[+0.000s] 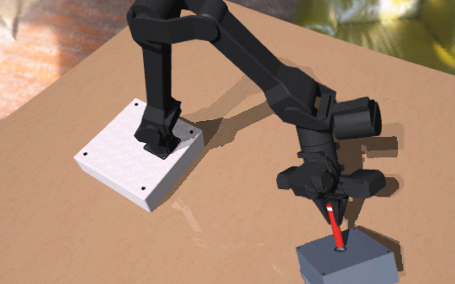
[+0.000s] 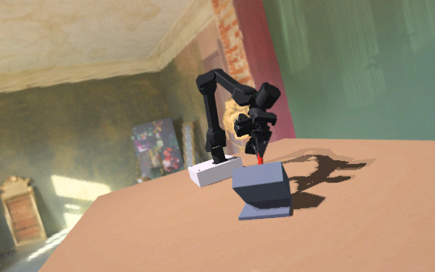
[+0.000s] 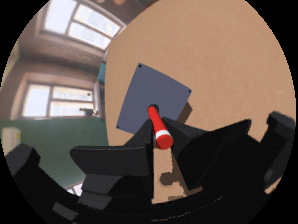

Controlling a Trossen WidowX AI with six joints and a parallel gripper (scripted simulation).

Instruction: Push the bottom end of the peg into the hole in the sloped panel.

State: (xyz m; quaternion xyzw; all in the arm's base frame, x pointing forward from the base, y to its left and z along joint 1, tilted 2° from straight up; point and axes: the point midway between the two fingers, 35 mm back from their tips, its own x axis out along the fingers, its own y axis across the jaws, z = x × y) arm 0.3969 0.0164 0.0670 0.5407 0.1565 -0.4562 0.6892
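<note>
Now: the red round peg 10 mm to the left of my gripper tip, 10 mm behind it and 10 mm above it. From my gripper tip the other things lie so: grey panel block: 60 mm below, 40 mm ahead, 30 mm to the right.
</note>
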